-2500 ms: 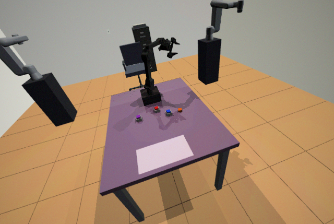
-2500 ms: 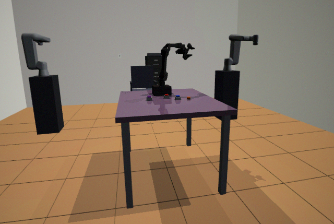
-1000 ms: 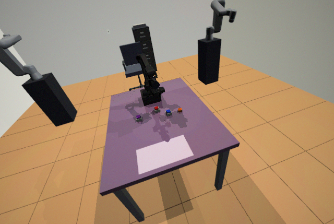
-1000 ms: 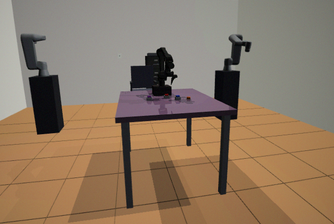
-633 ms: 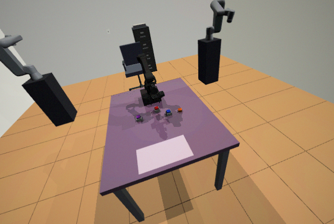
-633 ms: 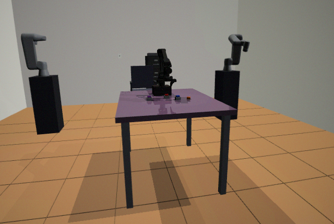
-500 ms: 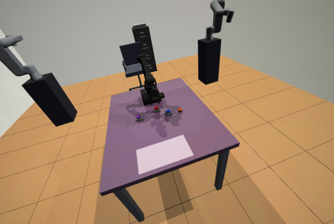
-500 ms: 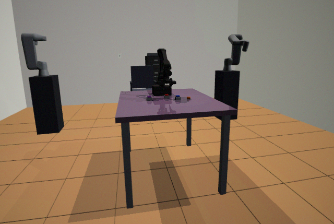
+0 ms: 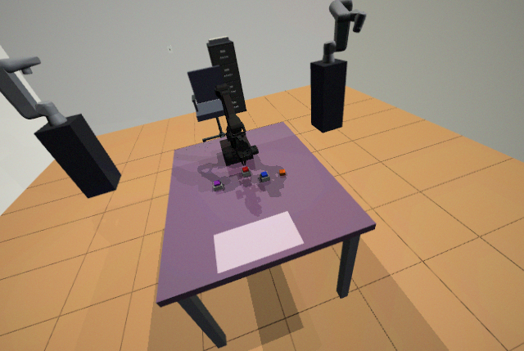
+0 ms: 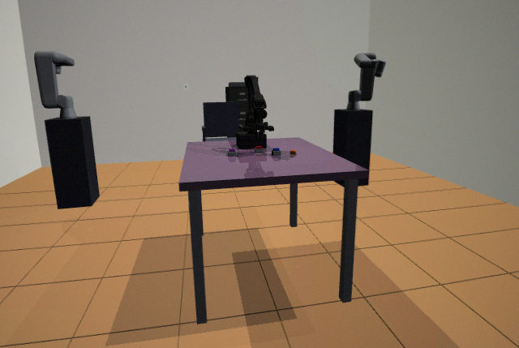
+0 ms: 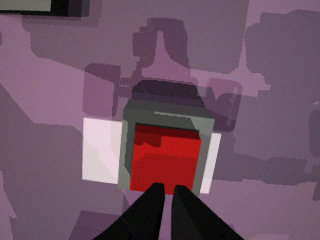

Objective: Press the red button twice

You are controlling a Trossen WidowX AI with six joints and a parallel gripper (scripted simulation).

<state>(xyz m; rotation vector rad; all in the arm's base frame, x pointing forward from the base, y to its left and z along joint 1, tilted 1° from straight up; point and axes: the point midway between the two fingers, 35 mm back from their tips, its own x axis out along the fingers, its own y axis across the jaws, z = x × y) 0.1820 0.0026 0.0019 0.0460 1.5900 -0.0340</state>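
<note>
The red button is 30 mm below my gripper tip. Also, from my gripper tip: purple button 180 mm to the right, 40 mm ahead, 30 mm below; small orange block 190 mm to the left, 100 mm ahead, 50 mm below; blue button 100 mm ahead, 90 mm to the left, 30 mm below.
</note>
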